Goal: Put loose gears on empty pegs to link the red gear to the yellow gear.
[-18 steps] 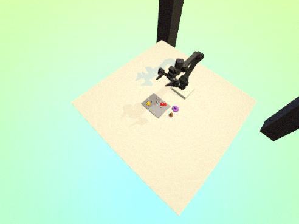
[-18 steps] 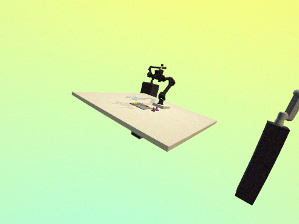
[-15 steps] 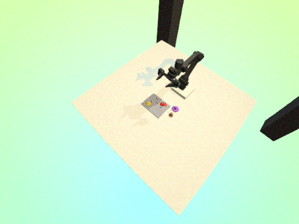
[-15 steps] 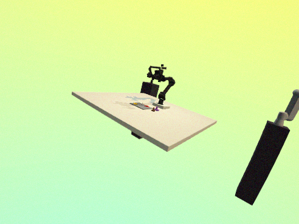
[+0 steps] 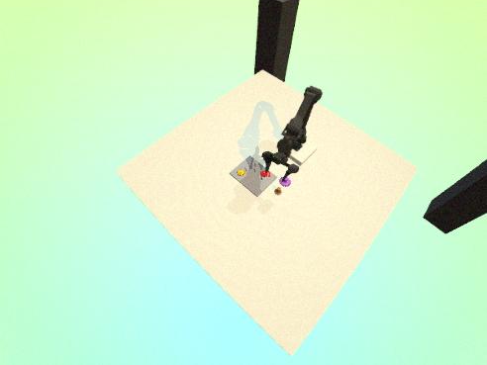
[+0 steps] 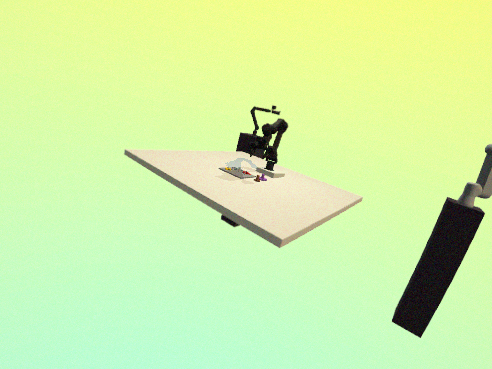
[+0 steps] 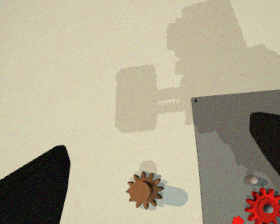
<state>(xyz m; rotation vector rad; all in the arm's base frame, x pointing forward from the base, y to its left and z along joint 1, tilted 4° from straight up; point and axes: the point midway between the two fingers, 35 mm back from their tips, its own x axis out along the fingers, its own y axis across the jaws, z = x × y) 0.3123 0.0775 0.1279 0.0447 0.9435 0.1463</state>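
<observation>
My gripper tip is 14 cm above the purple gear, 10 cm past it and 2 cm to the right of it. From my gripper tip the other things lie so: yellow gear 19 cm to the right, 14 cm below, 3 cm ahead; red gear 14 cm below, 9 cm to the right, 6 cm behind; brown gear 14 cm below, 3 cm to the left, 3 cm behind.
</observation>
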